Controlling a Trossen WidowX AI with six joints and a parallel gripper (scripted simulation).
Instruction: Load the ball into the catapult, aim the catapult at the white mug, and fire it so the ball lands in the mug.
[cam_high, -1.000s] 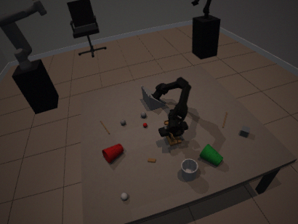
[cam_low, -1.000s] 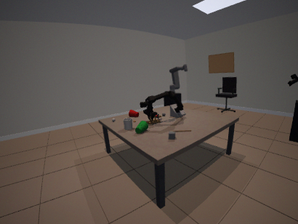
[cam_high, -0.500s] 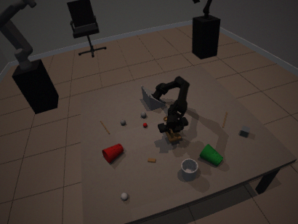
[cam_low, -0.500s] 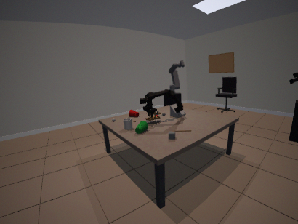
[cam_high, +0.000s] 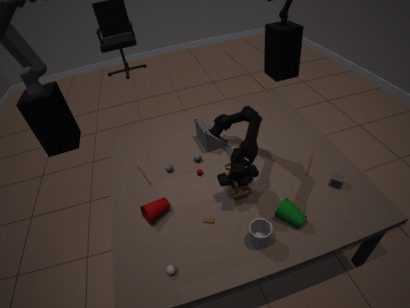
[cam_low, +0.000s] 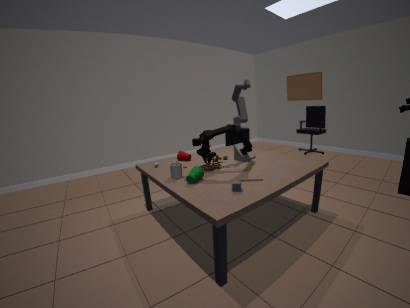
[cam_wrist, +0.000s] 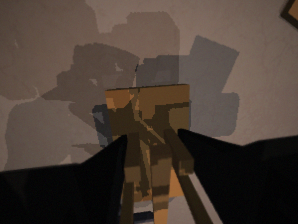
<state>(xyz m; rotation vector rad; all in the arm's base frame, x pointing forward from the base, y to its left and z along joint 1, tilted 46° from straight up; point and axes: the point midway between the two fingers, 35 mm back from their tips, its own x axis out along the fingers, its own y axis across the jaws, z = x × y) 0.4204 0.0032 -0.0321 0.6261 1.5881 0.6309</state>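
Now: gripper tip 210 mm past the red ball, 140 mm to the left of it and 30 mm above it. The rest, counted from my gripper tip: wooden catapult 60 mm behind, 20 mm to the left, 20 mm above; white mug 280 mm ahead, 20 mm to the right, 20 mm below; small wood block 190 mm to the right, 100 mm ahead, 40 mm below.
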